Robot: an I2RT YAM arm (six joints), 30 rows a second.
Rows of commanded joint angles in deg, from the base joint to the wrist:
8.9 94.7 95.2 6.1 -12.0 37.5
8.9 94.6 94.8 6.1 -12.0 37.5
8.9 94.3 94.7 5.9 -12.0 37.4
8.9 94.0 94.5 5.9 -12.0 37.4
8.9 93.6 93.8 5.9 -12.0 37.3
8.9 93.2 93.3 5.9 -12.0 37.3
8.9 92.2 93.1 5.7 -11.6 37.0
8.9 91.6 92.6 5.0 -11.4 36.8
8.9 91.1 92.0 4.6 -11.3 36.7
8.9 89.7 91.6 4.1 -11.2 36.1
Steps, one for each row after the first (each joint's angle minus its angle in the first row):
0.0 -0.1 -0.4 0.0 0.0 0.0
0.0 -0.4 -0.5 -0.2 0.0 -0.1
0.0 -0.7 -0.7 -0.2 0.0 -0.1
0.0 -1.1 -1.4 -0.2 0.0 -0.2
0.0 -1.5 -1.9 -0.2 0.0 -0.2
0.0 -2.5 -2.1 -0.4 0.4 -0.5
0.0 -3.1 -2.6 -1.1 0.6 -0.7
0.0 -3.6 -3.2 -1.5 0.7 -0.8
0.0 -5.0 -3.6 -2.0 0.8 -1.4

